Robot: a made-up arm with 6 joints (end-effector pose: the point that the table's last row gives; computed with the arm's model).
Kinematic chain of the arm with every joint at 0, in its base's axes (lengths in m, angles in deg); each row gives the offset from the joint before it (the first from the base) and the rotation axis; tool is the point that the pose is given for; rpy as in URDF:
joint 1: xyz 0 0 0.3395 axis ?
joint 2: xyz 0 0 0 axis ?
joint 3: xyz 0.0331 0 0.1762 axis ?
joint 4: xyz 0.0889 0 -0.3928 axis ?
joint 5: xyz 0 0 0 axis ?
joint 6: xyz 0.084 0 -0.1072 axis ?
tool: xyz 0 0 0 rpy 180 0 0
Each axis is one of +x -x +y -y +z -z.
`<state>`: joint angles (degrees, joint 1 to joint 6).
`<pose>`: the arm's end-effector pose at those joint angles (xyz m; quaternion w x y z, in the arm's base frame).
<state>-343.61 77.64 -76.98 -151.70 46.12 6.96</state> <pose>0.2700 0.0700 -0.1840 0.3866 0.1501 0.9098 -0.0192</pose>
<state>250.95 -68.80 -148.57 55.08 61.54 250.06</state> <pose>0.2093 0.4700 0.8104 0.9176 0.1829 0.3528 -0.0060</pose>
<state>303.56 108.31 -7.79 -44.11 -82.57 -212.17</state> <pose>-0.0385 0.2056 0.1416 0.1587 0.2023 0.8929 0.3696</pose>
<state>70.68 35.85 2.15 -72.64 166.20 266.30</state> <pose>0.0915 -0.0482 0.1846 0.3649 -0.2793 -0.1322 -0.8783</pose>
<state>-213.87 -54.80 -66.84 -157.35 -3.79 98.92</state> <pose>-0.2630 0.1344 0.7316 0.5987 0.1202 -0.4998 -0.6143</pose>
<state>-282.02 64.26 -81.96 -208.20 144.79 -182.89</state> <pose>0.0386 0.4772 0.1113 0.7571 -0.0420 -0.1784 -0.6271</pose>
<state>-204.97 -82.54 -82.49 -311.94 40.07 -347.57</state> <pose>0.1042 -0.0524 0.9283 0.8486 -0.0515 -0.4281 0.3066</pose>
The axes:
joint 1: +z
joint 2: +y
joint 3: +y
joint 4: -z
joint 5: +y
joint 6: -z

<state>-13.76 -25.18 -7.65 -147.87 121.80 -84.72</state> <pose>0.3200 -0.1525 0.2808 0.4652 0.0383 0.2864 -0.8367</pose>
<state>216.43 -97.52 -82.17 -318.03 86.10 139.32</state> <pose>0.1931 0.0584 0.8332 0.2369 0.3479 0.5890 -0.6898</pose>
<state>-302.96 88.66 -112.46 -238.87 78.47 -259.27</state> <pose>0.2089 0.4609 -0.0895 0.0907 0.2019 -0.6697 -0.7089</pose>
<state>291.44 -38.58 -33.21 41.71 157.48 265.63</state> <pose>0.1560 -0.1812 0.3963 0.6765 -0.6347 -0.2977 -0.2257</pose>
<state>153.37 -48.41 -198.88 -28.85 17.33 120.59</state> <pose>0.5619 -0.3078 0.5610 0.7336 0.3451 0.2763 0.5161</pose>
